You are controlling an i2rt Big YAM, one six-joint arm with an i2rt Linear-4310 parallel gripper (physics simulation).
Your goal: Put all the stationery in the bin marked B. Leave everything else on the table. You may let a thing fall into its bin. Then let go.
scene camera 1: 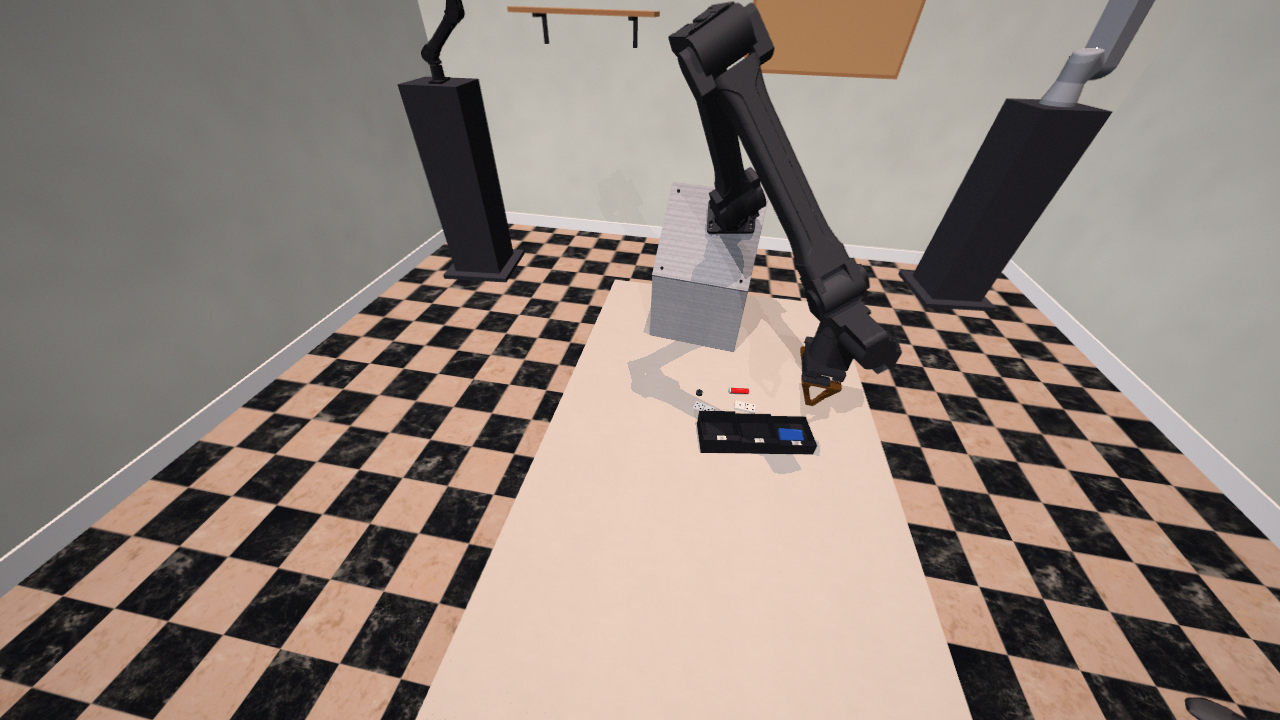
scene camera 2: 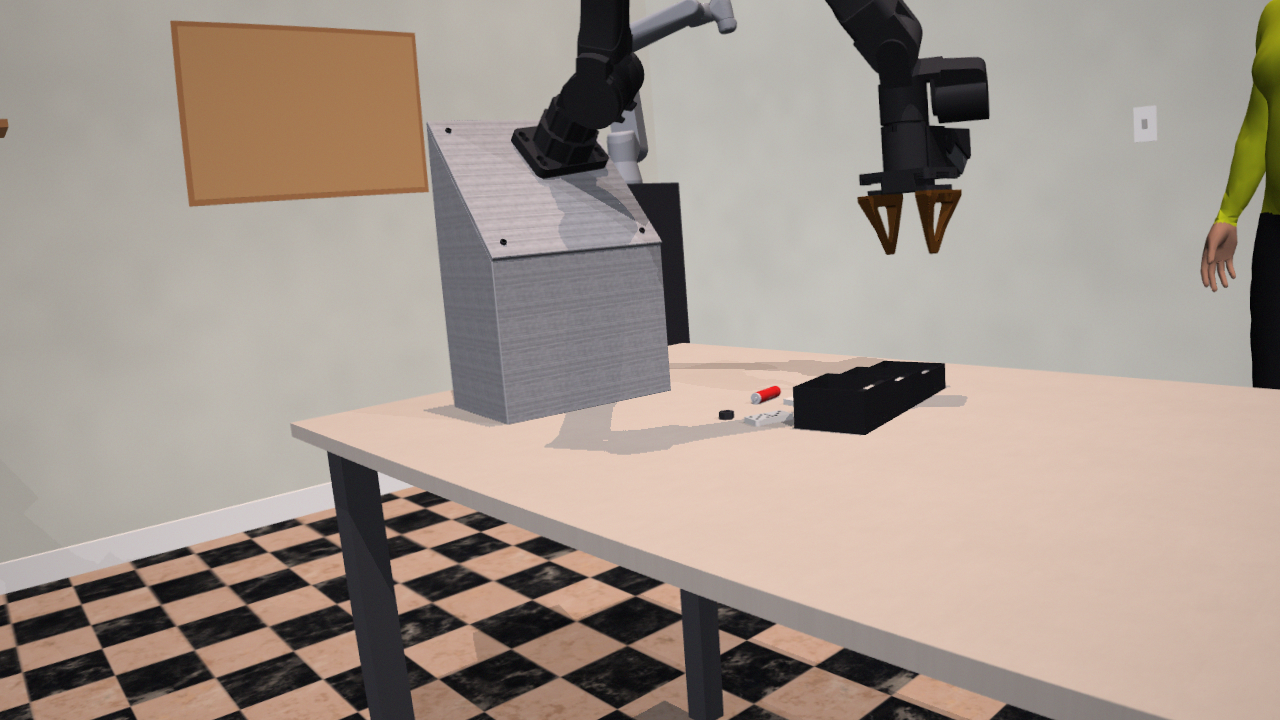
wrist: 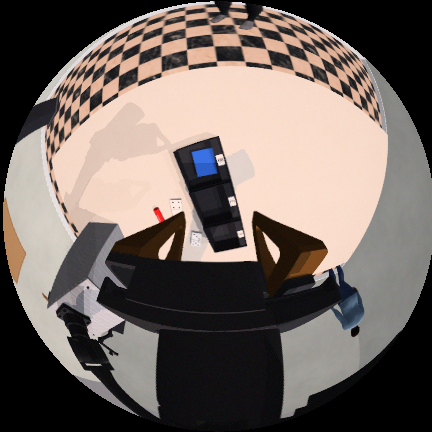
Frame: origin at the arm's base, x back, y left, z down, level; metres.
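Where they show: gripper, fingertip midpoint: point(scene camera 1: 808, 393) point(scene camera 2: 911, 254) point(wrist: 218, 216); arm's base, link origin: point(scene camera 1: 731, 217) point(scene camera 2: 558, 152) point(wrist: 72, 315).
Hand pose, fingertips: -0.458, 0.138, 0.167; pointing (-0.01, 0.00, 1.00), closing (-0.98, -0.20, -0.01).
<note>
Things, the pixels of their top centre, and the offset from my fingertips, as dx, dy, dz.
- flat blue block, top centre: point(wrist: 204, 162) point(scene camera 1: 791, 435) +0.021, +0.014, +0.158
- black three-bin tray, top centre: point(scene camera 2: 875, 368) point(wrist: 215, 207) point(scene camera 1: 757, 425) +0.018, -0.071, +0.129
- red cylinder with a pale end, top centre: point(scene camera 2: 765, 389) point(wrist: 158, 218) point(scene camera 1: 739, 388) +0.164, -0.090, +0.161
- small black piece, top centre: point(scene camera 2: 726, 411) point(scene camera 1: 699, 391) +0.150, -0.191, +0.167
A flat blue block point(scene camera 1: 790, 434) point(wrist: 204, 162) lies in the end bin marked B of the black three-bin tray point(scene camera 1: 742, 446) point(scene camera 2: 827, 413) point(wrist: 230, 248). It is hidden behind the walls in scene camera 2. The other two bins look empty. My gripper point(scene camera 1: 819, 394) point(scene camera 2: 912, 251) point(wrist: 218, 216) is open and empty, with its fingers pointing down high above the table. A red cylinder with a pale end point(scene camera 1: 739, 391) point(scene camera 2: 766, 394) point(wrist: 158, 214) lies on the table behind the tray.
Two white tiles with black dots, one point(scene camera 1: 744, 406) point(wrist: 176, 205) near the red cylinder and one point(scene camera 1: 703, 407) point(scene camera 2: 768, 418) point(wrist: 196, 238) farther left, lie beside the tray. A small black piece point(scene camera 1: 699, 392) point(scene camera 2: 725, 414) lies near them. The grey arm pedestal point(scene camera 1: 696, 308) point(scene camera 2: 581, 331) stands behind.
</note>
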